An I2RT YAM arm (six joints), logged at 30 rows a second.
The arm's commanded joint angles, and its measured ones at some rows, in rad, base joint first. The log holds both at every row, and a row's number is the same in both.
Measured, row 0:
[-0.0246, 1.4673, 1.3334, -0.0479, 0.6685, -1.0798]
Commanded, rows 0 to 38:
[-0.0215, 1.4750, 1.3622, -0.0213, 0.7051, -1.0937]
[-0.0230, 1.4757, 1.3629, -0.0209, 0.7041, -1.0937]
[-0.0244, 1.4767, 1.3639, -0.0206, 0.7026, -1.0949]
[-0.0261, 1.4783, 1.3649, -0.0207, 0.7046, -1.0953]
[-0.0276, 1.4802, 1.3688, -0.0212, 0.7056, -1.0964]
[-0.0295, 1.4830, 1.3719, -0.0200, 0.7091, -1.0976]
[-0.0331, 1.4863, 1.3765, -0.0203, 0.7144, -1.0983]
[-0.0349, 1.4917, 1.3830, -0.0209, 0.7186, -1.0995]
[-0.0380, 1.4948, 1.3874, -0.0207, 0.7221, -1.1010]
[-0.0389, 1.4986, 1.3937, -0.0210, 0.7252, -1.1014]
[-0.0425, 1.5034, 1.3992, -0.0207, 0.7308, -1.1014]
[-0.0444, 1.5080, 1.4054, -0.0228, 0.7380, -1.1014]
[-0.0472, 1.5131, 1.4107, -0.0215, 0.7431, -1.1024]
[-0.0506, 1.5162, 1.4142, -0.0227, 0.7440, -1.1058]
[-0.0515, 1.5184, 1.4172, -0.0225, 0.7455, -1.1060]
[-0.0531, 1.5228, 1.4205, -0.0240, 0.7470, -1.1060]
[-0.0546, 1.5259, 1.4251, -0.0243, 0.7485, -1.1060]
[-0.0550, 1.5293, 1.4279, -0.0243, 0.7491, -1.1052]
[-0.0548, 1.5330, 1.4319, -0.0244, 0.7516, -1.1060]
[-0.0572, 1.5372, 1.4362, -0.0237, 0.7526, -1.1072]
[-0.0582, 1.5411, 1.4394, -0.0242, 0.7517, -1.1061]
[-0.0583, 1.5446, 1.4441, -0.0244, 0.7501, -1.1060]
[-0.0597, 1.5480, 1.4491, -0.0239, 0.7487, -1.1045]
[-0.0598, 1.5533, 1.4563, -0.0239, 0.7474, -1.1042]
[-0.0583, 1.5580, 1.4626, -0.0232, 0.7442, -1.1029]
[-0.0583, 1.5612, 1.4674, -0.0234, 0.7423, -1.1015]
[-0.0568, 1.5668, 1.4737, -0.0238, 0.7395, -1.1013]
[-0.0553, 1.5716, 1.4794, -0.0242, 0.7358, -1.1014]
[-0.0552, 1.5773, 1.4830, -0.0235, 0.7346, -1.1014]
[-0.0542, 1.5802, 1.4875, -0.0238, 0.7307, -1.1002]
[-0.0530, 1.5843, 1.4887, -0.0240, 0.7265, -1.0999]
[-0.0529, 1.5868, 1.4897, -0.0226, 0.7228, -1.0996]
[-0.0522, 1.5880, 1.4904, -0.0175, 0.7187, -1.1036]
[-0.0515, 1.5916, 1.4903, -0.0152, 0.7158, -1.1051]
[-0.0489, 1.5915, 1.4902, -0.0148, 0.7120, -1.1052]
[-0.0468, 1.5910, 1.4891, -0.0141, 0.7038, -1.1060]
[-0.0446, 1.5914, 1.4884, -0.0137, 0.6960, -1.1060]
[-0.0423, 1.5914, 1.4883, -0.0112, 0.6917, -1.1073]
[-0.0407, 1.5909, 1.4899, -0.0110, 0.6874, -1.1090]
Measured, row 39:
[-0.0509, 1.5890, 1.4635, -0.0463, 0.7101, -1.1019]
